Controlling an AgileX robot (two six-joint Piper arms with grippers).
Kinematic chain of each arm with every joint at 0, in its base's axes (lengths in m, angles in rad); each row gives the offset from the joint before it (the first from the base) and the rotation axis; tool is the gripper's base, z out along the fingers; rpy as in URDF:
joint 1: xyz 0 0 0.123 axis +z
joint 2: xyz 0 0 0 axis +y
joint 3: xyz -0.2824 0 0.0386 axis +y
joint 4: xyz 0.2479 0 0.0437 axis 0.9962 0 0.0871
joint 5: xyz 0 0 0 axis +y
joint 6: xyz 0.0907 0 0.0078 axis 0.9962 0 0.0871
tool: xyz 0 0 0 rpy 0 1.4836 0
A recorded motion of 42 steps. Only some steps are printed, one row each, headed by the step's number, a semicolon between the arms.
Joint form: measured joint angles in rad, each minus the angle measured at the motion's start. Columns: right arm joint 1, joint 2, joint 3, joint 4, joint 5, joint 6; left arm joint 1, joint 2, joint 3, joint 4, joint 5, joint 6.
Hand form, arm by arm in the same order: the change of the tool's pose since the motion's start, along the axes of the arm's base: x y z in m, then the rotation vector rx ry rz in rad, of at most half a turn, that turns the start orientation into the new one. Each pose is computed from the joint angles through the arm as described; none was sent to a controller.
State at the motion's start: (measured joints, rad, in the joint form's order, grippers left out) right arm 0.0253 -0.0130 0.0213 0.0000 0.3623 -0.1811; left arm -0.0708 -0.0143 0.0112 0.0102 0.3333 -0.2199
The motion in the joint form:
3: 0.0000 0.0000 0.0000 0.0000 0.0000 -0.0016; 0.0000 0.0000 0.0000 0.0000 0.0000 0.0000
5: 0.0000 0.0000 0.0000 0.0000 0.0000 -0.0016; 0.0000 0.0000 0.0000 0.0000 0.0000 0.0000
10: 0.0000 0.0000 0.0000 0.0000 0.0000 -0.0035; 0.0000 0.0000 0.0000 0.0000 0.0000 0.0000
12: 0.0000 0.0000 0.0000 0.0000 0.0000 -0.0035; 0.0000 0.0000 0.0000 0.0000 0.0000 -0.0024
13: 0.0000 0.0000 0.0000 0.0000 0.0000 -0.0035; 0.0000 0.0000 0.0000 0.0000 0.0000 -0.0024
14: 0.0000 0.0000 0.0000 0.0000 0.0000 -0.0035; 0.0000 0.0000 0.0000 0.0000 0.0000 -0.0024
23: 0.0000 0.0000 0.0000 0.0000 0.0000 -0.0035; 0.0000 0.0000 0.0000 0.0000 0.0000 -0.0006
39: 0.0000 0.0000 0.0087 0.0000 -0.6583 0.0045; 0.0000 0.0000 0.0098 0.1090 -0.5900 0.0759
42: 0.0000 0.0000 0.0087 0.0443 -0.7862 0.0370; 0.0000 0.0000 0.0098 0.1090 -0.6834 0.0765
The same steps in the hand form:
3: 0.0000 0.0000 0.0000 -0.0015 0.0000 0.0004; 0.0000 0.0000 0.0000 0.0000 0.0000 0.0000
5: 0.0000 0.0000 0.0000 -0.0015 0.0000 0.0004; 0.0000 0.0000 0.0000 0.0000 0.0000 0.0000
10: 0.0000 0.0000 0.0000 -0.0034 -0.0001 0.0010; 0.0000 0.0000 0.0000 0.0000 0.0000 0.0000
12: 0.0000 0.0000 0.0000 -0.0034 -0.0001 0.0010; 0.0000 0.0000 0.0000 -0.0023 0.0002 0.0006
13: 0.0000 0.0000 0.0000 -0.0034 -0.0001 0.0010; 0.0000 0.0000 0.0000 -0.0023 0.0002 0.0006
14: 0.0000 0.0000 0.0000 -0.0034 -0.0001 0.0010; 0.0000 0.0000 0.0000 -0.0023 0.0002 0.0006
23: 0.0000 0.0000 0.0000 -0.0034 -0.0001 0.0010; 0.0000 0.0000 0.0000 -0.0006 0.0000 0.0001
39: -0.0020 0.0000 0.0559 0.0210 -0.6493 0.0002; -0.0022 -0.0029 0.0494 0.1441 -0.5909 -0.0254
42: -0.0068 -0.0018 0.0664 0.1005 -0.7751 -0.0102; -0.0054 -0.0036 0.0573 0.1376 -0.6842 -0.0278

